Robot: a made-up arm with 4 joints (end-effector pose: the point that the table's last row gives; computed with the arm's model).
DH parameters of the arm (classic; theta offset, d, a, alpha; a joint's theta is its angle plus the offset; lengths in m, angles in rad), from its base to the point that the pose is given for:
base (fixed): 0 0.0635 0 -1.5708
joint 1: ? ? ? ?
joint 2: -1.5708 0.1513 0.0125 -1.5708
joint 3: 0 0.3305 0.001 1.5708
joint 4: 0 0.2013 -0.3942 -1.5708
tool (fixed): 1.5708 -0.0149 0 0
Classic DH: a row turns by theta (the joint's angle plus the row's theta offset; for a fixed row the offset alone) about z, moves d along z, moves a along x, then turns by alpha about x.
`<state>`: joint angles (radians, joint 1 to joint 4).
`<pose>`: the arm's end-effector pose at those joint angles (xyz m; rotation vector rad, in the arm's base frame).
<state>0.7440 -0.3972 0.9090 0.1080</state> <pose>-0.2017 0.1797 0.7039 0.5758 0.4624 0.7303</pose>
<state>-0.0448 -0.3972 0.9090 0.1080</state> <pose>-0.5965 0.1797 0.3717 0.2493 -0.2695 0.8897</pose>
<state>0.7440 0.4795 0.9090 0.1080</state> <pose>-0.2472 0.4090 0.6545 -0.1854 0.8413 1.0762</pose>
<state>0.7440 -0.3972 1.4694 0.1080</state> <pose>-0.2479 -0.0428 0.6196 0.7347 0.2426 1.2389</pose>
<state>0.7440 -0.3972 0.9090 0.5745</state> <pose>-0.2792 0.2070 0.5411 0.1383 0.2772 0.8059</pose>
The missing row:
joint 1: -1.5708 0.2227 0.0564 1.5708
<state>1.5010 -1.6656 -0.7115 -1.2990</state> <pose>0.1816 -0.5002 0.3027 1.3962 0.3199 -2.7571</pose>
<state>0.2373 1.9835 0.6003 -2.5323</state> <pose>-0.0922 0.8984 0.2738 0.4884 0.6984 -0.4510</pose>
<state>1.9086 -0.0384 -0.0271 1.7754</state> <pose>0.1177 0.1221 0.3985 -1.1526 1.3714 1.5894</pose>
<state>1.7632 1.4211 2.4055 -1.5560</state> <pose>0.3218 0.9148 0.0164 -0.1812 -2.1099 -0.0730</pose>
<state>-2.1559 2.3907 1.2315 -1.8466</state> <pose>0.3268 0.8806 0.1245 0.3451 -0.9832 -0.7181</pose>
